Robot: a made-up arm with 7 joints.
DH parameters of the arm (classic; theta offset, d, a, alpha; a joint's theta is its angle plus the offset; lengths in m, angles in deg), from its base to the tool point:
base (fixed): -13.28 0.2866 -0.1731 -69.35
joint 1: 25 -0.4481 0.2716 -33.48
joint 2: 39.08 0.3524 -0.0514 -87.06
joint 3: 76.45 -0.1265 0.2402 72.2
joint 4: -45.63 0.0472 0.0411 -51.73
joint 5: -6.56 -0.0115 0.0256 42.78
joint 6: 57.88 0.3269 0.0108 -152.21
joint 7: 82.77 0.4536 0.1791 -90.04
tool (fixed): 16.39 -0.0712 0 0
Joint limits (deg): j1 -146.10..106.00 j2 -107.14..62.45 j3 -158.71..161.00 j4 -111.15..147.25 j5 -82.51..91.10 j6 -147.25..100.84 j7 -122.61..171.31
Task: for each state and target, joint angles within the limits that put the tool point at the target. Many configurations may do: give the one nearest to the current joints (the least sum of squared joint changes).
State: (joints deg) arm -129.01 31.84 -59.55 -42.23 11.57 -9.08 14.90
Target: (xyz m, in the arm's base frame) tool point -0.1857 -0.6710 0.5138
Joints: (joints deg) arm -125.52 57.84 -42.60 -29.55 11.71 -11.43 -23.03
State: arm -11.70 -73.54 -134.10 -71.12 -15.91 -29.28 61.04
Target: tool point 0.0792 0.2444 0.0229
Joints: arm 9.36 -66.79 -149.59 -73.24 -7.06 -33.02 78.50
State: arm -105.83 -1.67 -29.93 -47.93 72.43 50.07 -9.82
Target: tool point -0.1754 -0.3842 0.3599
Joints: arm -106.18 -1.16 -2.58 -49.56 62.14 43.92 -9.36
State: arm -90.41 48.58 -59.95 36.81 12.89 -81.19 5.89
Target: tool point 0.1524 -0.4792 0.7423
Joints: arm -103.22 16.95 -89.81 24.07 6.93 -88.14 10.97
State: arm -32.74 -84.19 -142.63 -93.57 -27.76 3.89 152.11
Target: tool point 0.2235 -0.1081 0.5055
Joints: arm -48.59 -89.11 -106.66 -81.72 -36.46 16.98 137.02
